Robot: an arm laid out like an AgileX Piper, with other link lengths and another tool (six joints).
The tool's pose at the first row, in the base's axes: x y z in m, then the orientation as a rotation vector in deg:
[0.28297 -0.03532 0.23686 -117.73 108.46 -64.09]
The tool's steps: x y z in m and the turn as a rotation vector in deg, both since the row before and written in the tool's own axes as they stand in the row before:
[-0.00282 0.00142 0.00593 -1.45 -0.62 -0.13]
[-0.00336 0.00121 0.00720 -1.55 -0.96 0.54]
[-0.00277 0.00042 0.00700 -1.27 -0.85 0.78]
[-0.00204 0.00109 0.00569 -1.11 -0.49 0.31]
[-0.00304 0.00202 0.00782 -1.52 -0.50 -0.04]
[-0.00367 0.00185 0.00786 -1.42 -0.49 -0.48]
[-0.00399 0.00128 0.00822 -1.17 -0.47 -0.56]
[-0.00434 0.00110 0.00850 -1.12 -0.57 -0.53]
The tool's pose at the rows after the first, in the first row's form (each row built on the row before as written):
[0.28549 -0.03529 0.23063 -118.74 109.44 -62.30]
[0.28877 -0.03515 0.22330 -119.04 110.89 -59.85]
[0.29239 -0.03521 0.21669 -118.86 112.31 -57.68]
[0.29459 -0.03549 0.21096 -119.11 113.34 -56.15]
[0.29704 -0.03567 0.20269 -119.97 114.43 -54.33]
[0.29948 -0.03519 0.19417 -121.29 115.05 -52.65]
[0.30237 -0.03441 0.18544 -122.57 115.37 -51.19]
[0.30535 -0.03333 0.17637 -123.78 115.61 -49.63]

